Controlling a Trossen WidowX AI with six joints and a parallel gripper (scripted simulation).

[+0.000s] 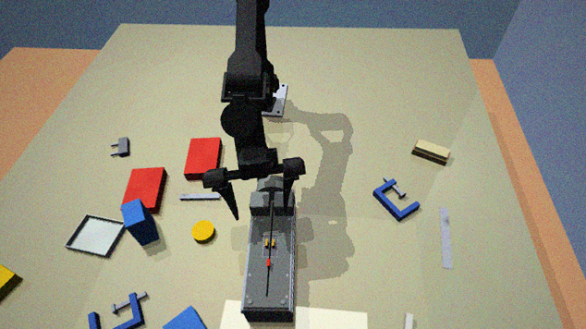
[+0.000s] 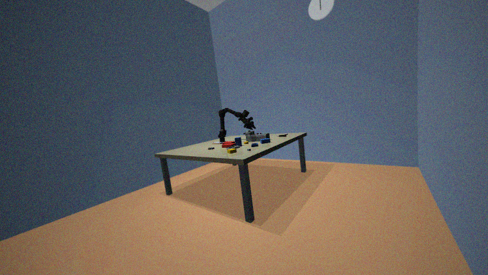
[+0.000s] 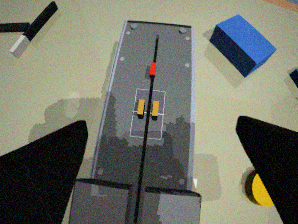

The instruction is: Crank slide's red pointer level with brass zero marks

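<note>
Now: the dark crank handle 16 cm behind my gripper tip, 5 cm below it and 1 cm to the left of it. Also, from my gripper tip: red pointer: 7 cm ahead, 6 cm below, 3 cm to the left; grey strip: 38 cm to the left, 14 cm below, 11 cm behind; grey tray: 39 cm to the right, 13 cm below, 5 cm ahead.
</note>
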